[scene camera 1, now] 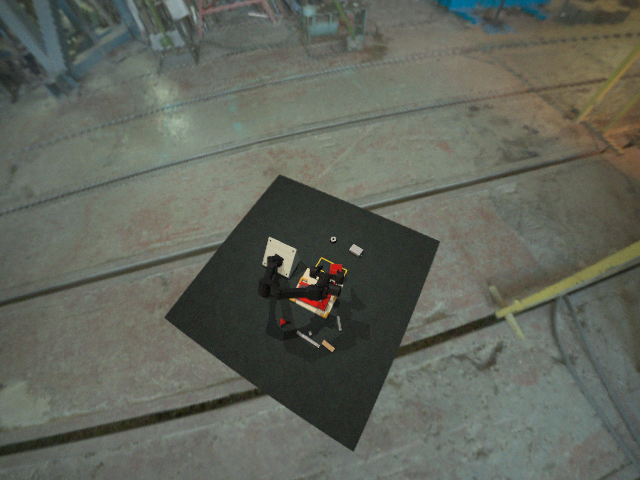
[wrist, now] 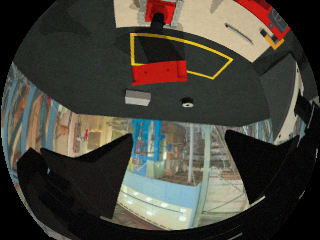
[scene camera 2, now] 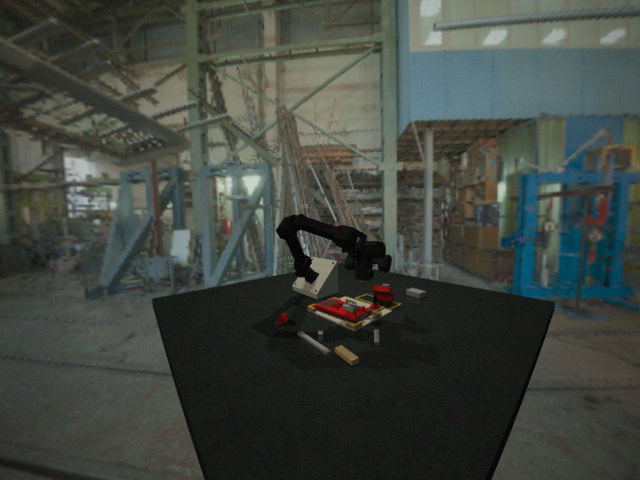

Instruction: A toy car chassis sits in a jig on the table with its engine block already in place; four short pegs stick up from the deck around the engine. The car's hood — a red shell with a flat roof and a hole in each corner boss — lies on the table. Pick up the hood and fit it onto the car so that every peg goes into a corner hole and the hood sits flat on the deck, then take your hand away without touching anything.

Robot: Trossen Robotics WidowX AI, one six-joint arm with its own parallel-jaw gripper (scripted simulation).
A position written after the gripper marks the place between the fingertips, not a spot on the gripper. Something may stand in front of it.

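A red hood [wrist: 167,71] is in view, together with the gripper [scene camera 2: 375,270], which is open and holds nothing. The wrist view also shows the gripper [wrist: 182,137].
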